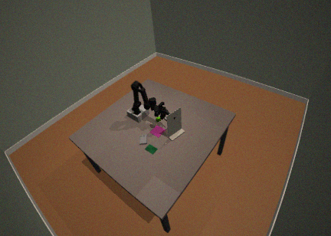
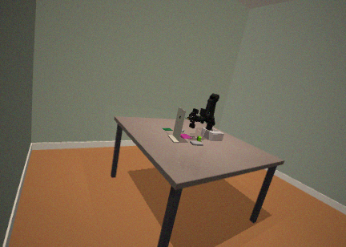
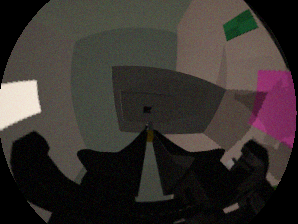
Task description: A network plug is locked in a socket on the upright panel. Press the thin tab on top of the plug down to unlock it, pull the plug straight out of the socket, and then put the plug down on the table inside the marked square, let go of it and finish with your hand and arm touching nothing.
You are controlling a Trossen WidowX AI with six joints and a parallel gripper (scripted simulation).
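The magenta square is 220 mm below my gripper tip, 100 mm behind it and 90 mm to the right of it. Round my gripper tip: network plug: 10 mm ahead; upright pale panel: 80 mm below, 70 mm ahead, 20 mm to the right; green cube: 200 mm below, 180 mm behind, 30 mm to the left.
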